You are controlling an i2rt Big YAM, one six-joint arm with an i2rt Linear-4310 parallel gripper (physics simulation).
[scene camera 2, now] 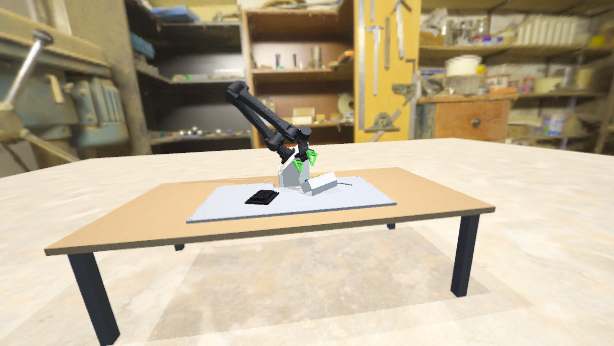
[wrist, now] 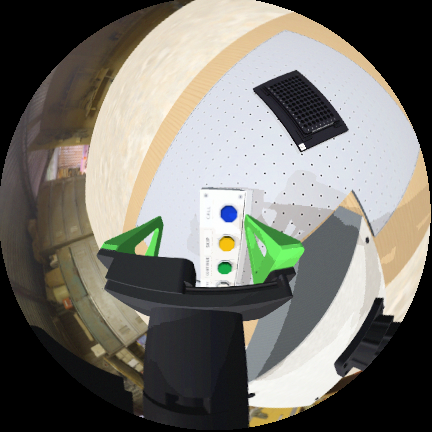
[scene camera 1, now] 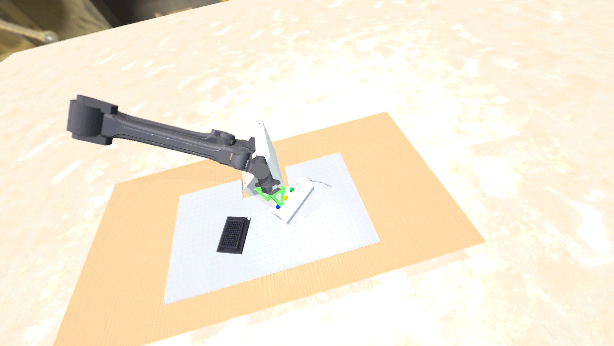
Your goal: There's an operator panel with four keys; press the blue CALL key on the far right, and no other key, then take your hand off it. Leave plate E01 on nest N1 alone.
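Seen in the pictures: gripper, fingertip midpoint: [scene camera 2: 306, 169] [wrist: 202, 219] [scene camera 1: 274, 202]; arm's base at its link origin: [scene camera 2: 289, 156].
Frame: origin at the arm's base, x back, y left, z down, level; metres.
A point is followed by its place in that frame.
The white operator panel [scene camera 1: 296, 206] @(z 0.106, x -0.302, y 0.180 m) [scene camera 2: 322, 184] @(z 0.111, x -0.302, y 0.184 m) [wrist: 220, 198] @(z 0.084, x -0.317, y 0.095 m) stands tilted on the pegboard. Its blue CALL key [scene camera 1: 278, 206] @(z 0.081, x -0.295, y 0.102 m) [wrist: 229, 214] @(z 0.083, x -0.290, y 0.099 m) is at one end, followed by the yellow key [scene camera 1: 285, 198] @(z 0.083, x -0.262, y 0.137 m) [wrist: 227, 244] @(z 0.084, x -0.255, y 0.134 m), the green key [scene camera 1: 292, 189] @(z 0.083, x -0.224, y 0.175 m) [wrist: 225, 268] @(z 0.084, x -0.221, y 0.168 m) and a pale fourth key [wrist: 223, 284] @(z 0.084, x -0.192, y 0.199 m), partly hidden by the gripper body. My gripper [scene camera 1: 274, 201] @(z 0.023, x -0.301, y 0.101 m) [scene camera 2: 306, 168] @(z 0.023, x -0.301, y 0.101 m) [wrist: 202, 219] @(z 0.023, x -0.301, y 0.101 m) is open and empty, its green fingers apart above the panel near the CALL end. In the wrist view the blue key shows between the fingertips, nearer the right one. The black plate [scene camera 1: 234, 235] @(z 0.126, x -0.371, y -0.120 m) [scene camera 2: 263, 195] @(z 0.128, x -0.381, y -0.124 m) [wrist: 302, 102] @(z 0.127, x -0.352, y -0.125 m) sits on its black nest [wrist: 286, 120] @(z 0.140, x -0.351, y -0.076 m).
The perforated light board [scene camera 1: 325, 235] @(z 0.152, x -0.445, y 0.283 m) [scene camera 2: 230, 212] @(z 0.152, x -0.518, y -0.252 m) [wrist: 210, 130] @(z 0.152, x -0.459, y 0.040 m) lies on the wooden table [scene camera 1: 425, 210] @(z 0.165, x -0.423, y 0.752 m) [scene camera 2: 125, 215] @(z 0.165, x -0.458, y -0.767 m). The arm's pale base housing [scene camera 1: 266, 152] @(z -0.091, x -0.117, y 0.109 m) [scene camera 2: 291, 175] @(z 0.087, x -0.165, y 0.014 m) [wrist: 357, 290] @(z 0.018, x -0.124, y -0.005 m) stands close beside the panel. A cable [scene camera 1: 321, 183] @(z 0.151, x -0.188, y 0.321 m) [scene camera 2: 345, 184] @(z 0.146, x -0.211, y 0.329 m) runs from the panel's far end.
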